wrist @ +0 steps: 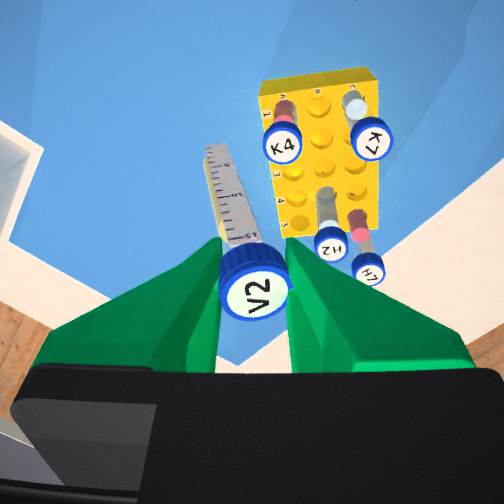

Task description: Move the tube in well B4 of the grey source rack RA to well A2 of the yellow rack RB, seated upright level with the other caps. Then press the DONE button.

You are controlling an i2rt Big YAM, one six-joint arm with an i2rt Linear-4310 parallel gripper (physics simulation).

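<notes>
My green-fingered gripper [254,280] is shut on a tube with a blue cap marked V2 [255,290]. Its graduated grey body [231,197] hangs down below the cap, above the blue mat and to the left of the yellow rack RB [322,155]. The rack holds several capped tubes: K4 [282,145] at the left of the far rows, K7 [371,138] at the right, H2 [331,245] and H7 [368,270] in the near rows. Many wells are empty, including the one just below K4 in the left column. The grey rack RA is not in view.
A white box edge [12,165] shows at the far left. The blue mat [125,125] lies on a cream surface, with wooden floor at the lower corners. The DONE button is not in view.
</notes>
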